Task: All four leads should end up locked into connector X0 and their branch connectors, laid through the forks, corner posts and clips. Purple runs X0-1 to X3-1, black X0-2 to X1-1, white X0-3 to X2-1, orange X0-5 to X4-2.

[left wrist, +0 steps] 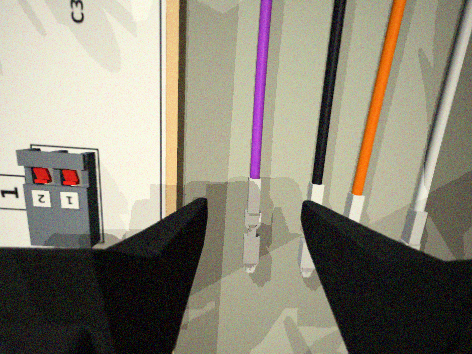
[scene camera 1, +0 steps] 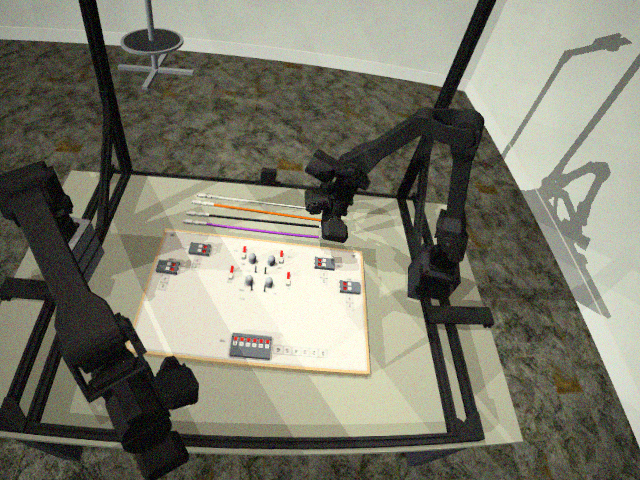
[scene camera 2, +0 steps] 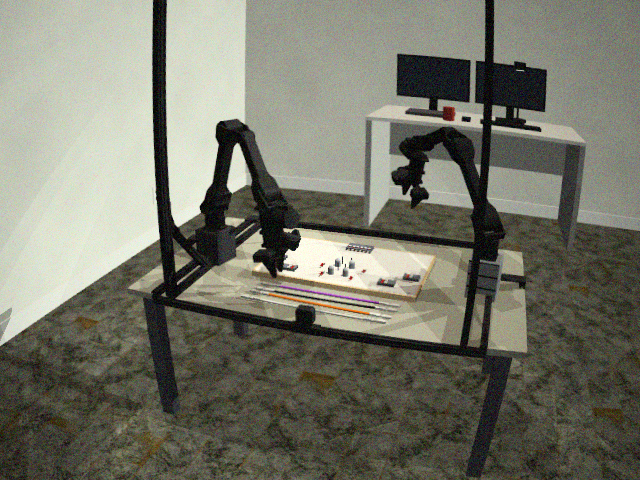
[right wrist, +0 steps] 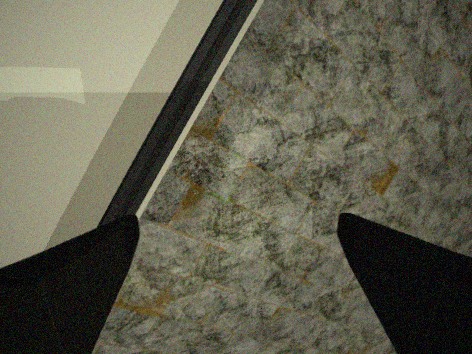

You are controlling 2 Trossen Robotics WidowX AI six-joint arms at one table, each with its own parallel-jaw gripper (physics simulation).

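Frame: origin at the left arm's base, x ahead, y left, z up, level; metres.
Seen in the pictures: left gripper, fingertip midpoint: (left wrist: 254, 208) (scene camera 2: 278, 274); right gripper, fingertip midpoint: (scene camera 2: 408, 201) (right wrist: 239, 224); left arm's base, origin of the base link: (scene camera 1: 441, 262) (scene camera 2: 215, 228); right arm's base, origin of the base link: (scene camera 2: 487, 256).
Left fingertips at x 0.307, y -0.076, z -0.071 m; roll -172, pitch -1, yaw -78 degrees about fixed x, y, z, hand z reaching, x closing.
Note:
Offsets run from my left fingertips to a thing's top centre. "spot": to the spot under its first point.
The purple lead (scene camera 1: 263, 230) (scene camera 2: 330, 293) (left wrist: 260, 100) lies straight on the table beside the board, with the black lead (scene camera 1: 263, 220) (left wrist: 328, 100), orange lead (scene camera 1: 263, 210) (left wrist: 378, 100) and white lead (scene camera 1: 253, 200) (left wrist: 444, 110) behind it in scene camera 1. My left gripper (left wrist: 254, 208) is open above the purple lead's end; its fingers stand on either side of the white plug {dx -0.025, dy -0.008, dz -0.032 m} (left wrist: 253, 200), with nothing held. The right fingertip in the left wrist view overlaps the black lead's plug. My right gripper (right wrist: 239, 224) is open and empty, out over the table's edge. Connector X0 {spot: dx +0.100, dy +0.367, dz -0.012 m} (scene camera 1: 250, 346) is on the board.
The board {dx +0.119, dy +0.234, dz -0.021 m} (scene camera 1: 310, 320) (left wrist: 130, 100) carries branch connectors, such as one {dx -0.021, dy +0.098, dz -0.011 m} (scene camera 1: 324, 263) near the left arm and one {dx +0.294, dy +0.147, dz -0.011 m} (scene camera 1: 199, 249) at its far left, plus grey posts {spot: dx +0.156, dy +0.148, dz +0.001 m} (scene camera 1: 252, 258) and red-topped clips {spot: dx +0.059, dy +0.164, dz -0.015 m} (scene camera 1: 288, 276). A black frame (scene camera 1: 310, 441) (right wrist: 175, 110) borders the table.

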